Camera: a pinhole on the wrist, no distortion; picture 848 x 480 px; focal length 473.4 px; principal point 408.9 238.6 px. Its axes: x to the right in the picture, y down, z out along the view. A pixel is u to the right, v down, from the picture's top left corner.
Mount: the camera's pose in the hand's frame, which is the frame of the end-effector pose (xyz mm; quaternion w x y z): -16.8 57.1 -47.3 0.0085 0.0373 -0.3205 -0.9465
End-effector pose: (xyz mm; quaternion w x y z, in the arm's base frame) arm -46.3 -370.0 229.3 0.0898 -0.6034 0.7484 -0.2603
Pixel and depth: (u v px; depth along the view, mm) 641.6 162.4 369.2
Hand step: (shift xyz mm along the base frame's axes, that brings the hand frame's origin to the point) -128.7 202.4 -367.5
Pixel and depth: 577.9 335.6 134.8
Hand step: -46.4 66.6 -132.7
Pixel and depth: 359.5 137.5 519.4
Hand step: -260.8 -20.1 -485.0
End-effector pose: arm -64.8 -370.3 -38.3 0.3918 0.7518 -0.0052 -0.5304
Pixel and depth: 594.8 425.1 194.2
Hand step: -120.7 -117.4 132.5
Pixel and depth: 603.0 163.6 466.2
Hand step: -158.7 -322.5 390.0
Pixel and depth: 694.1 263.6 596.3
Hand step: -366.4 -330.0 504.3
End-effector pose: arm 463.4 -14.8 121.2 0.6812 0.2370 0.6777 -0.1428
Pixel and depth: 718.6 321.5 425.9
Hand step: 384.3 2.1 346.5
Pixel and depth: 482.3 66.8 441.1
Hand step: 398.2 261.8 168.1
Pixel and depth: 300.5 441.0 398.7
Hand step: 411.2 -48.4 -32.3
